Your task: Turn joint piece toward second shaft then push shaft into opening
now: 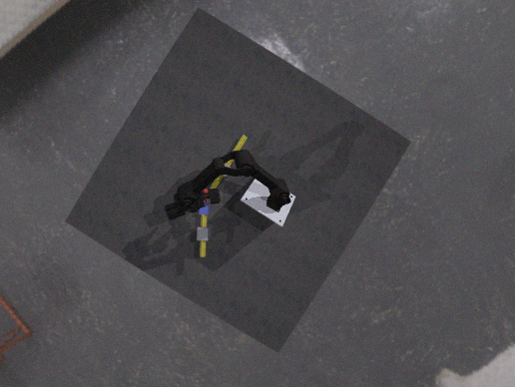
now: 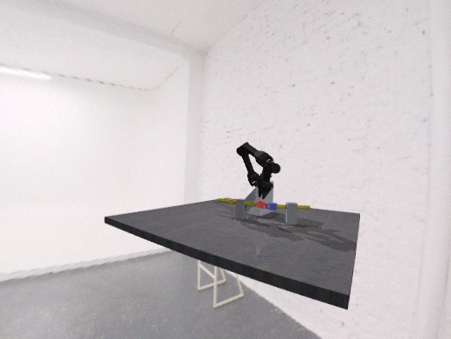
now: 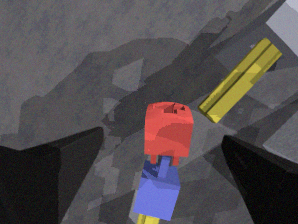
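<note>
Right now the red square joint piece is 40 mm below my gripper tip and 10 mm behind it.
</note>
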